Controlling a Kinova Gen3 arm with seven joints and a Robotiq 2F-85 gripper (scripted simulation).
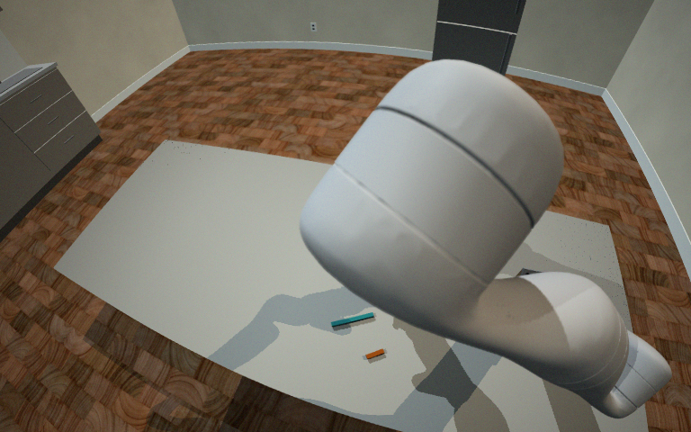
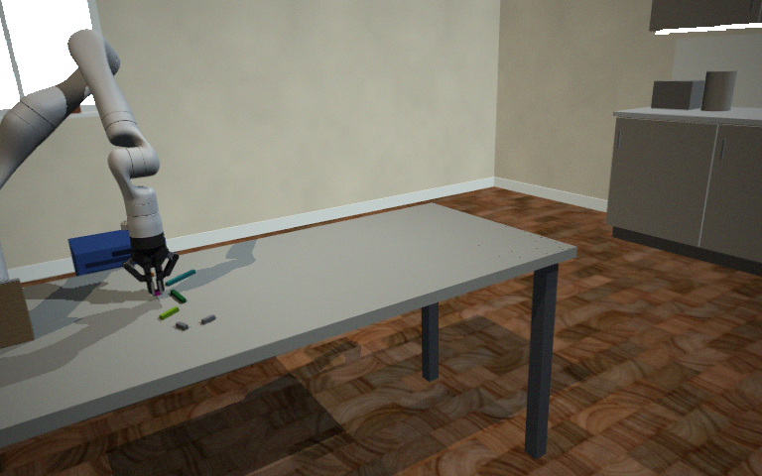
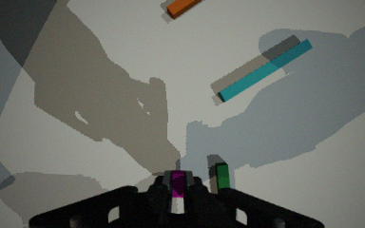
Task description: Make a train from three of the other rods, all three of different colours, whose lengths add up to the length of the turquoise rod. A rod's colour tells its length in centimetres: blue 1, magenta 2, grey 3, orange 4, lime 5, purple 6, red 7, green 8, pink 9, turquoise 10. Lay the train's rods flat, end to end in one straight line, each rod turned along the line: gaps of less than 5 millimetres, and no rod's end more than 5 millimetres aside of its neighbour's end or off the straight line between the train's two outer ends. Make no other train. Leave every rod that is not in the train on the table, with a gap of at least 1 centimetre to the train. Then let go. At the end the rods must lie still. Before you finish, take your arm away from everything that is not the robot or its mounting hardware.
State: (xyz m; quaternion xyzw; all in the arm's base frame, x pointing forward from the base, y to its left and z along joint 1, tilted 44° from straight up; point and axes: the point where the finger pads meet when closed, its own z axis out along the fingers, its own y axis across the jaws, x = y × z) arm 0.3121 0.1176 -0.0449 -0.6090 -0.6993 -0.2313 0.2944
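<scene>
Right now the green rod is 5 cm ahead of my hand, 2 cm to the right of it and 3 cm below it. Also, from my hand: turquoise rod 7 cm ahead, 11 cm to the left, 3 cm below; lime rod 1 cm ahead, 11 cm to the right, 3 cm below; magenta rod 1 cm below.
</scene>
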